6 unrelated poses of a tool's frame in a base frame.
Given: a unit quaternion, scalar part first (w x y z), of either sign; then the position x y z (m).
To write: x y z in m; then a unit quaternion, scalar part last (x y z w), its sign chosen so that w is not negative. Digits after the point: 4 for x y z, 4 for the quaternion.
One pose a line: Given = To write
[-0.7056 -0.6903 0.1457 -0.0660 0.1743 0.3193 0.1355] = [0.1743 0.3193 0.1355 0.6903 -0.1457 0.0660 0.7056]
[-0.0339 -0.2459 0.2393 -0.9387 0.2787 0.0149 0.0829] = [0.2787 0.0149 0.0829 0.2459 -0.2393 0.9387 0.0339]
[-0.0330 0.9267 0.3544 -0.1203 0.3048 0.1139 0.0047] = [0.3048 0.1139 0.0047 -0.9267 -0.3544 0.1203 0.0330]
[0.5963 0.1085 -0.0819 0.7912 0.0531 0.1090 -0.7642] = [0.0531 0.1090 -0.7642 0.1085 -0.0819 0.7912 0.5963]
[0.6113 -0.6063 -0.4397 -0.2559 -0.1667 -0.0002 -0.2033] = [-0.1667 -0.0002 -0.2033 -0.6063 -0.4397 -0.2559 0.6113]
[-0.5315 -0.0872 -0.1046 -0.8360 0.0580 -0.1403 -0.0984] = [0.0580 -0.1403 -0.0984 0.0872 0.1046 0.8360 0.5315]
